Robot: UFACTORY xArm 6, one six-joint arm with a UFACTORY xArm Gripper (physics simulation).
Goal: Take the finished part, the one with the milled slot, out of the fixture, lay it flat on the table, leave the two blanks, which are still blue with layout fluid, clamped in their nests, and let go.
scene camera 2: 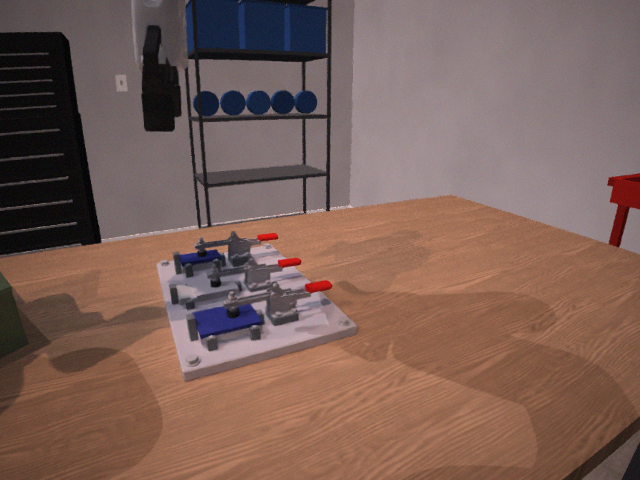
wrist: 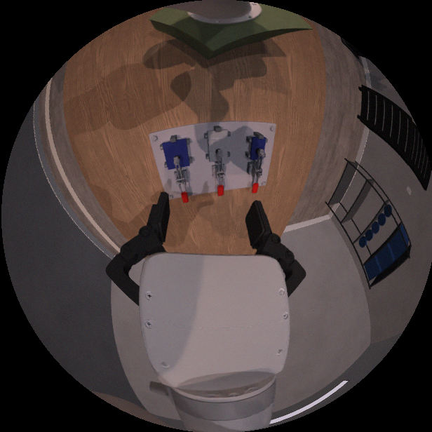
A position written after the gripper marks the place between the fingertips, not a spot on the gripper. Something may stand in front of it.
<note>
In view: the gripper (scene camera 2: 165,123), a finished part (scene camera 2: 199,291) and a blue blank (scene camera 2: 215,321).
The gripper also shows in the wrist view (wrist: 210,205).
</note>
